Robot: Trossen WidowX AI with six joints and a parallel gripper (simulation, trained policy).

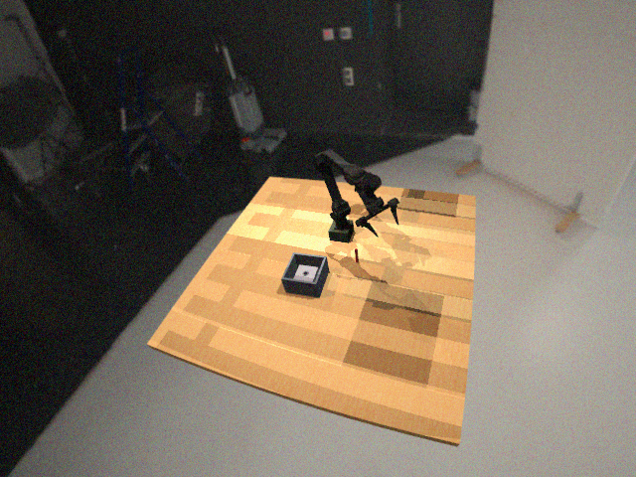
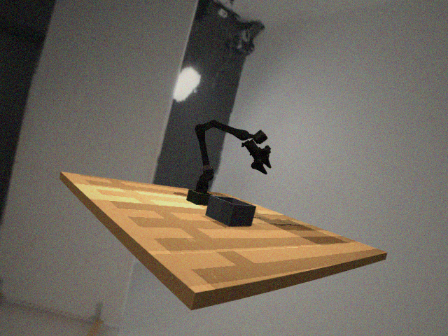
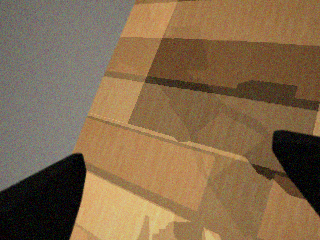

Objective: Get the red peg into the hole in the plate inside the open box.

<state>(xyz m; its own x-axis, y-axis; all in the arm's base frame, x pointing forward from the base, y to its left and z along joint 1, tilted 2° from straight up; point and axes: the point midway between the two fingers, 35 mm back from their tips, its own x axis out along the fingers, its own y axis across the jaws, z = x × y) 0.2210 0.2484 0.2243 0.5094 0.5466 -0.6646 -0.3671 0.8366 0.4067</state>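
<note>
Now: gripper tip 7 cm past the red peg, 15 cm to the left of it and 23 cm above it. From my gripper tip the other things lie so: dark box (9 cm ahead, 35 cm to the right, 25 cm below); grey plate (9 cm ahead, 35 cm to the right, 23 cm below).
</note>
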